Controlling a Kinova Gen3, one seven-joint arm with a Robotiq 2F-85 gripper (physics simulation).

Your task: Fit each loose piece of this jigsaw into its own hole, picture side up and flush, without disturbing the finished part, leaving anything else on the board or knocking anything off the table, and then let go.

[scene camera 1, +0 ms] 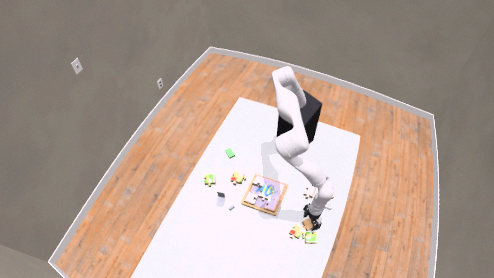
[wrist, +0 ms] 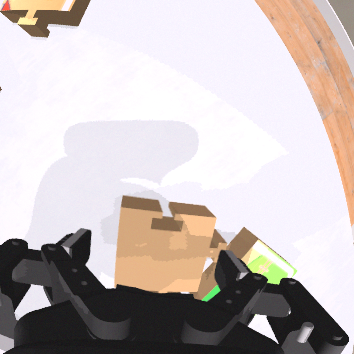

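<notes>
My gripper [scene camera 1: 312, 220] [wrist: 153, 254] is open, with its fingers on either side of a plain brown puzzle piece [scene camera 1: 307, 224] [wrist: 165, 272]. This piece shows its plain brown side and partly covers neighbouring pieces in the wrist view. A green-edged piece [scene camera 1: 311, 238] [wrist: 272, 266] and a yellow and red piece [scene camera 1: 296, 231] lie beside it. The framed jigsaw board [scene camera 1: 258, 211] holds a partly finished blue and yellow picture. A green piece [scene camera 1: 209, 179] and another yellow and red piece [scene camera 1: 238, 177] lie left of the board. A whitish piece [scene camera 1: 309, 191] lies right of it, partly hidden by the arm.
A green block [scene camera 1: 229, 153] lies at the back left. A small laptop-like object [scene camera 1: 221, 200] and a small grey-blue item [scene camera 1: 231, 207] lie left of the board. A dark-edged piece [wrist: 60, 17] shows at the wrist view's top left. The white table's right edge [scene camera 1: 343, 205] is near the arm.
</notes>
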